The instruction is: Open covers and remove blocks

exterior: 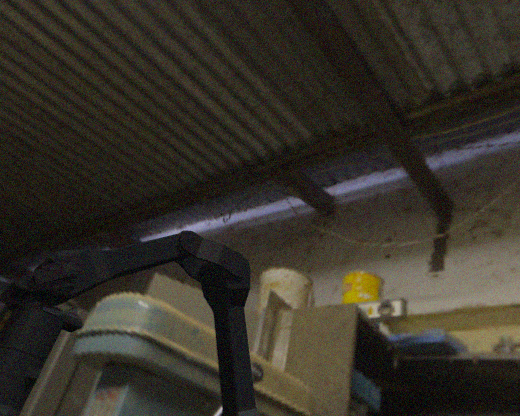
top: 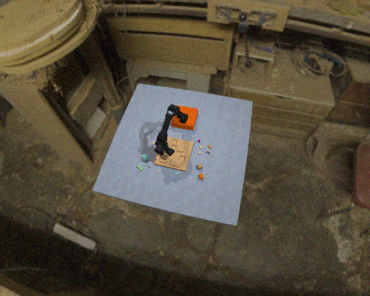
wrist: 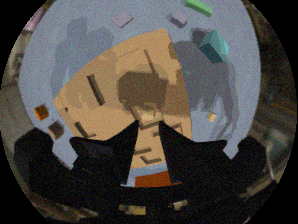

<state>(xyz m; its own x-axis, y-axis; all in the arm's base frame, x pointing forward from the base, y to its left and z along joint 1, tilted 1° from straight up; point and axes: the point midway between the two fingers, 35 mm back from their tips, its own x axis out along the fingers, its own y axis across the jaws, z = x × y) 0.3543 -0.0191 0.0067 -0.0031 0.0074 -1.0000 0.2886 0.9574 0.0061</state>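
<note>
Now: the tan puzzle board 2 cm behind my gripper tip, 5 cm to the left of it and 3 cm below it. Also, from my gripper tip: magenta piece: 24 cm behind, 23 cm to the left, 4 cm below; then green block: 22 cm ahead, 16 cm to the right, 4 cm below; then cyan block: 11 cm ahead, 16 cm to the right, 3 cm below.
</note>
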